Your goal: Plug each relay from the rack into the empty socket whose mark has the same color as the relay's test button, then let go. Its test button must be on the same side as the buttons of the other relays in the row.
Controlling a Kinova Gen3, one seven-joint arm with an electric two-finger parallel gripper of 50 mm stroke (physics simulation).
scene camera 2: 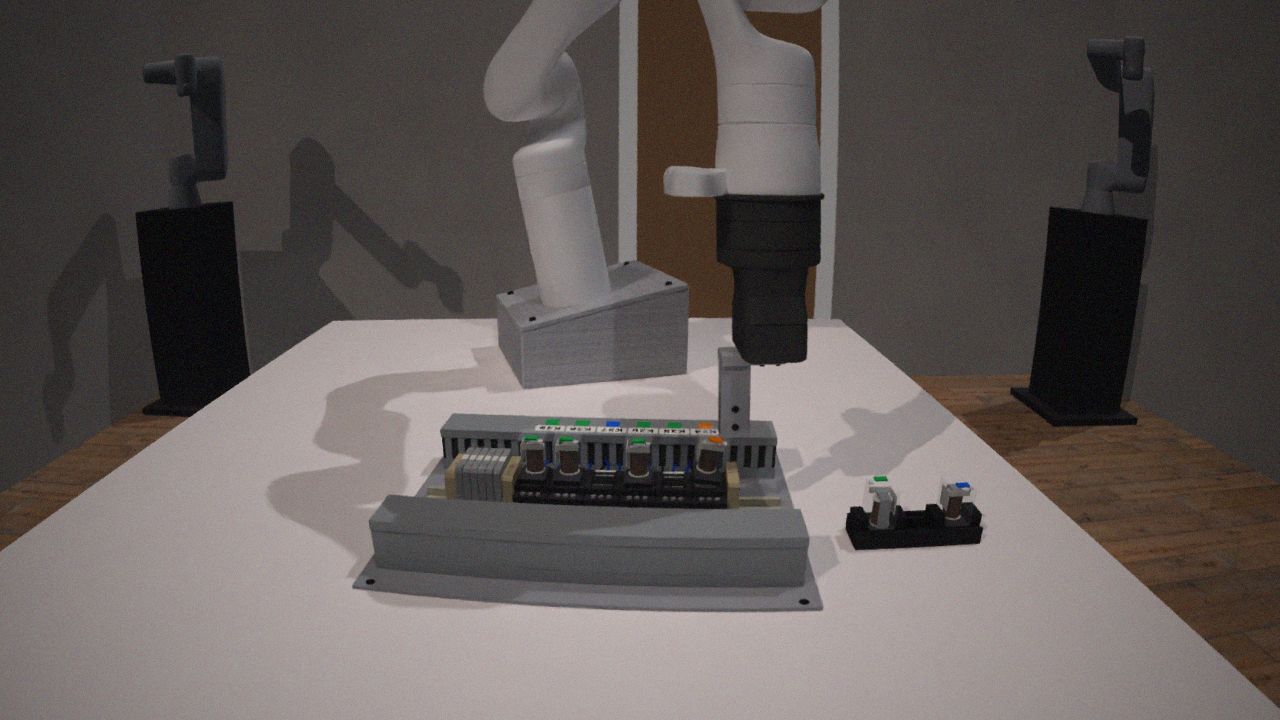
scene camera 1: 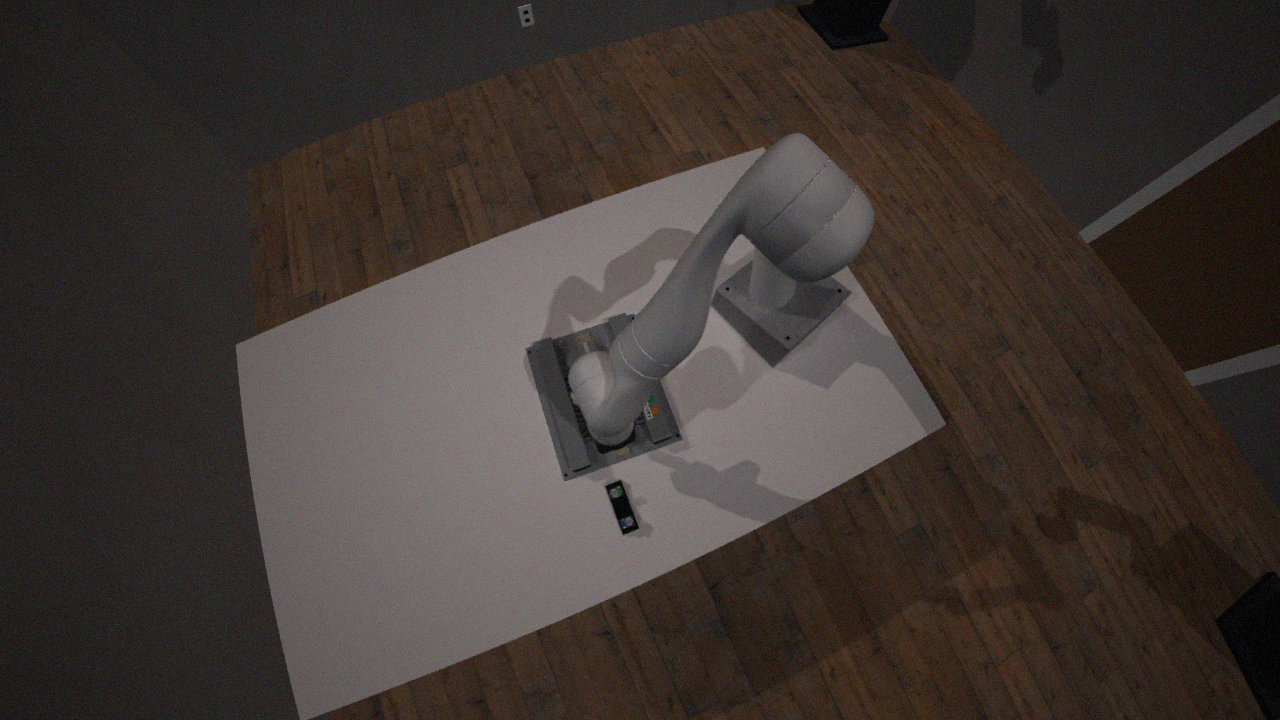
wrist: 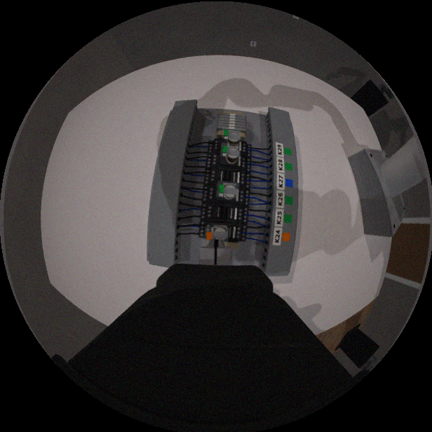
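Seen in the pictures: gripper, between the fingertips: (scene camera 2: 733, 434); arm's base, origin of its link: (scene camera 2: 576, 296) (scene camera 1: 768, 292).
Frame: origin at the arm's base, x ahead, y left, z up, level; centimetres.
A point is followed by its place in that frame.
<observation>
My gripper (scene camera 2: 734, 428) @[x 43.6, y 16.2, z -1.9 cm] (wrist: 216, 248) is shut and empty, its tips above the K24 end of the socket row. A black rack (scene camera 1: 621, 507) @[x 47.0, y 30.8, z -9.1 cm] (scene camera 2: 917, 538) @[x 48.6, y 30.5, z -8.6 cm] stands beside the panel with a green-button relay (scene camera 1: 614, 492) @[x 47.1, y 27.6, z -4.7 cm] (scene camera 2: 882, 507) @[x 48.2, y 27.3, z -6.0 cm] and a blue-button relay (scene camera 1: 628, 521) @[x 46.5, y 33.9, z -4.7 cm] (scene camera 2: 954, 504) @[x 48.2, y 33.3, z -6.0 cm]. In scene camera 1 the green button is on its relay's right, the blue one on its relay's left. The empty K27 socket (wrist: 230, 175) has a blue mark (wrist: 289, 183). The empty K25 socket (wrist: 227, 213) has a green mark (wrist: 287, 218). K24, K26, K28 and K29 hold relays, buttons left in the wrist view.
Grey ducts (scene camera 2: 590, 541) @[x 53.6, y 6.1, z -5.6 cm] (wrist: 167, 200) flank the socket row; the label duct (wrist: 283, 260) is on the robot base's side. Terminal blocks (scene camera 2: 483, 474) @[x 44.7, y -2.9, z -5.1 cm] (wrist: 232, 121) stand beyond K29. The robot base (scene camera 1: 769, 308) @[x 2.2, y 3.9, z 1.0 cm] (scene camera 2: 595, 335) @[x 7.4, y 3.0, z -3.4 cm] stands behind the panel. The arm hides much of the row in scene camera 1.
</observation>
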